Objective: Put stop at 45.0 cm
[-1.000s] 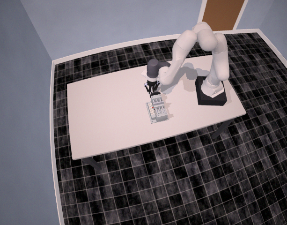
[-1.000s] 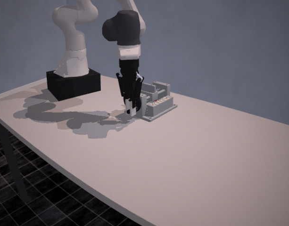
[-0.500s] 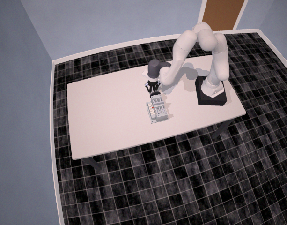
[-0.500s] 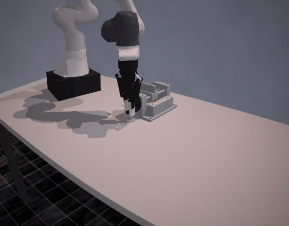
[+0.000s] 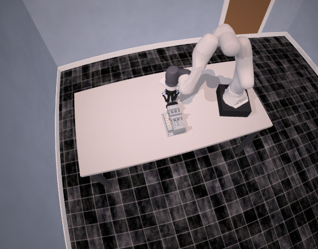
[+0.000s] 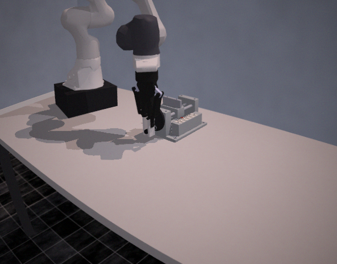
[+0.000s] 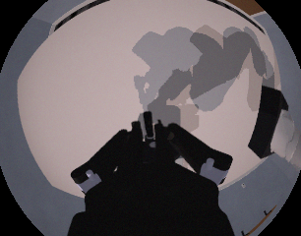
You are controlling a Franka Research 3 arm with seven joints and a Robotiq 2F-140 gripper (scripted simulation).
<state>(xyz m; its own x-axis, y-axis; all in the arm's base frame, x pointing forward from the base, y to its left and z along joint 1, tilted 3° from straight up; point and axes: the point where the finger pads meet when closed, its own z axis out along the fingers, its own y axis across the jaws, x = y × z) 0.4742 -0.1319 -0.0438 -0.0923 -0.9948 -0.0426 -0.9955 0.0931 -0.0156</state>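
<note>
Right now my hand is 20 mm short of the grey stop fixture, 130 mm to the right of it and 30 mm below it. Round my hand: black handwheel (20 mm to the left, 10 mm below).
</note>
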